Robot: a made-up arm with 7 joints.
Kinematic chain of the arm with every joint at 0, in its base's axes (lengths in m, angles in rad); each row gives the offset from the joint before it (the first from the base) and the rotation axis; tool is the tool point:
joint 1: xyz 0 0 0 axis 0 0.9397 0.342
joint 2: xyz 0 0 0 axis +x
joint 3: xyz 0 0 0 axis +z
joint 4: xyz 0.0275 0 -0.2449 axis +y
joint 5: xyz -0.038 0 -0.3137 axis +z
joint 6: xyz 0 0 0 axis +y
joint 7: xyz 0 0 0 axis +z
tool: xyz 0 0 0
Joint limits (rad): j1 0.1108..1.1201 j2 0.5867..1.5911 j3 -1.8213..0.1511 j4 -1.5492..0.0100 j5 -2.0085..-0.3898 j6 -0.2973..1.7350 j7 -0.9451..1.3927
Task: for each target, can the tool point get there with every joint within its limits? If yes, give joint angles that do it. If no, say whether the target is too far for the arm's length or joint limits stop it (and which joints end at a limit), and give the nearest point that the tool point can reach.
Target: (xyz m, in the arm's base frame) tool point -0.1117 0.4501 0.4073
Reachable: no: too far | nearest point -0.1603 0.5212 0.1202 | short by 0.300 m
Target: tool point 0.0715 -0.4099 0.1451
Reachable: no: joint limits stop it (at a limit: joint 1, joint 2, joint 3, joint 4) | nearest point -0.3600 -0.2095 -0.1619 | short by 0.566 m
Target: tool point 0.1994 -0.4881 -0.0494
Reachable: no: joint limits stop it (at a limit: joint 1, joint 2, joint 4) | nearest point 0.0946 -0.0955 -0.4262 | short by 0.554 m
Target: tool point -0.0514 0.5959 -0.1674
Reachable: no: too far | nearest point -0.0465 0.5396 -0.1516 | short by 0.059 m
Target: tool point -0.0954 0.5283 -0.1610
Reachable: yes | joints 0.6156 1.3055 -0.1056 -0.3993 -1.8541 0.6511 0.7842
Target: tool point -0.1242 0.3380 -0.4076
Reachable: yes | joints 0.6106 0.9198 -0.5354 -0.7520 -1.2337 1.5170 -0.2176
